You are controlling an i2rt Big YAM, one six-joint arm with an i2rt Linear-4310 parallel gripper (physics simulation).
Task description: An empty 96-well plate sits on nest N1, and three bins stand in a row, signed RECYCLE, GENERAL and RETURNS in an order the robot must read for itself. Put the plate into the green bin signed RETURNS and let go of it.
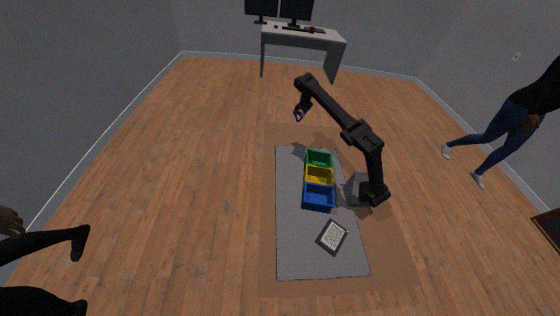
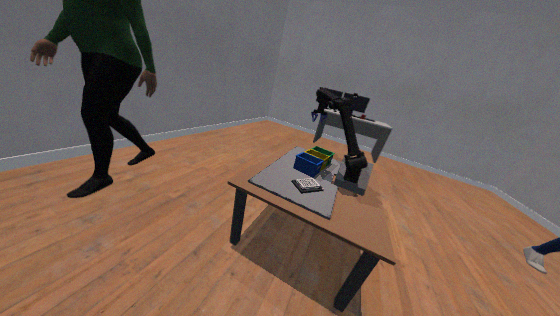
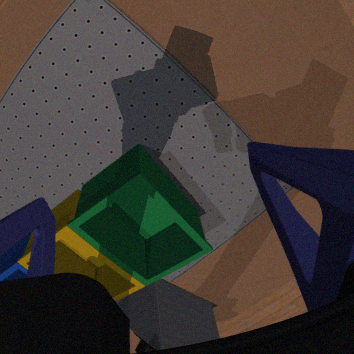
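Note:
The white 96-well plate point(image 1: 333, 234) point(image 2: 308, 184) sits in the dark nest point(image 1: 325, 245) point(image 2: 302, 190) on the grey mat. A green bin point(image 1: 319, 159) point(image 2: 327, 150) point(image 3: 140, 195), a yellow bin point(image 1: 319, 176) point(image 2: 318, 155) point(image 3: 62, 235) and a blue bin point(image 1: 318, 196) point(image 2: 307, 164) point(image 3: 14, 274) stand in a row, blue nearest the plate, green farthest. No lettering is readable on them. The green bin's visible interior holds no plate. My gripper point(image 1: 299, 116) point(image 2: 319, 117) point(image 3: 142, 182) is open and empty, high above the table beyond the green bin, far from the plate.
The perforated grey mat point(image 1: 295, 240) point(image 2: 280, 175) point(image 3: 60, 100) lies on the brown table point(image 2: 360, 225). The arm's grey base block point(image 1: 356, 190) point(image 3: 170, 315) stands beside the bins. People stand around the table, and a white desk point(image 1: 300, 35) with monitors stands behind.

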